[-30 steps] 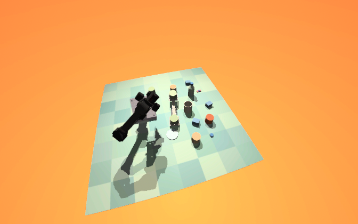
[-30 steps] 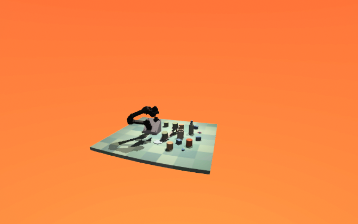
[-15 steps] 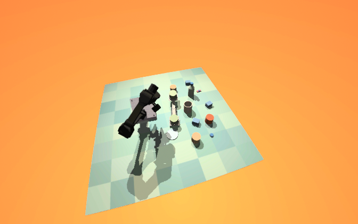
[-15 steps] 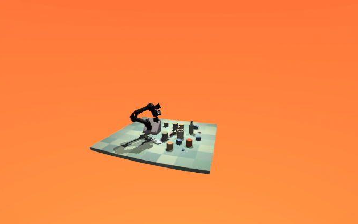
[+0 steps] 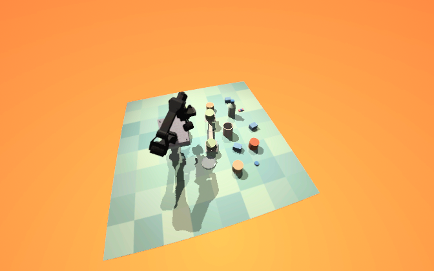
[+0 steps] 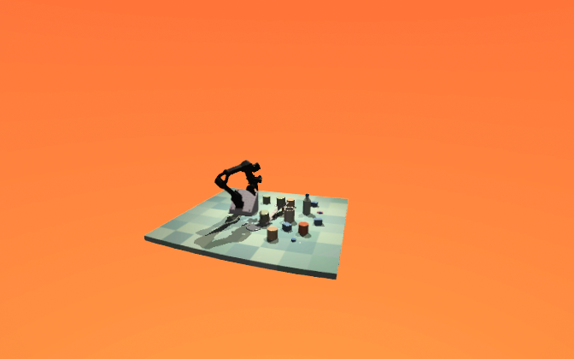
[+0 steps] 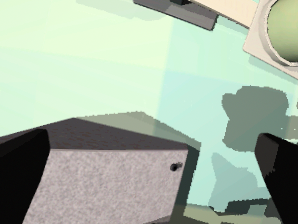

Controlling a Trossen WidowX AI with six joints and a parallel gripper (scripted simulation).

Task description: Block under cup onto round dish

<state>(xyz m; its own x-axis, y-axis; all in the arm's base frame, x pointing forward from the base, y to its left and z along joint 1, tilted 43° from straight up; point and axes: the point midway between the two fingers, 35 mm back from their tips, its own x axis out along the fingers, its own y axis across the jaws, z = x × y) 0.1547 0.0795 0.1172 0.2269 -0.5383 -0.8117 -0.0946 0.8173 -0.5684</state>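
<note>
Now: the pale block 11 cm ahead of my gripper tip, 13 cm to the right of it and 14 cm below it. The rest, counted from my gripper tip: balance beam 14 cm ahead, 15 cm below; then beige cup 27 cm ahead, 3 cm to the right, 14 cm below; then round white dish 6 cm ahead, 23 cm to the right, 18 cm below.
</note>
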